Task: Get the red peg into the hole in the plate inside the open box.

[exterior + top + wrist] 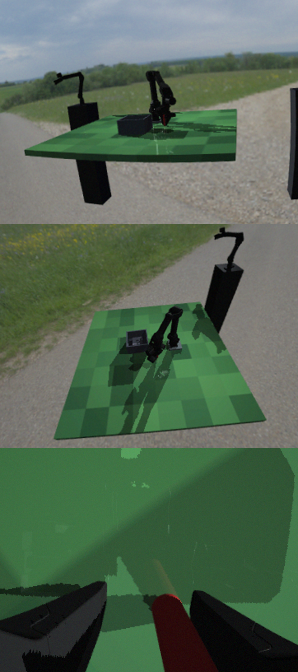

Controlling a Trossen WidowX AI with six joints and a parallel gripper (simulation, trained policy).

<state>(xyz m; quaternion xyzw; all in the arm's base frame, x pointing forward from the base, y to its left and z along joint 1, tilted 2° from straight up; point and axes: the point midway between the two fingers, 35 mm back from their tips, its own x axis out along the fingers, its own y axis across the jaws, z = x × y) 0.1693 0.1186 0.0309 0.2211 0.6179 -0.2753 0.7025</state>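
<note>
The red peg lies 10 mm behind my gripper tip and 40 mm above it. From my gripper tip the other things lie so: box: 150 mm ahead, 170 mm to the right, 20 mm above.
</note>
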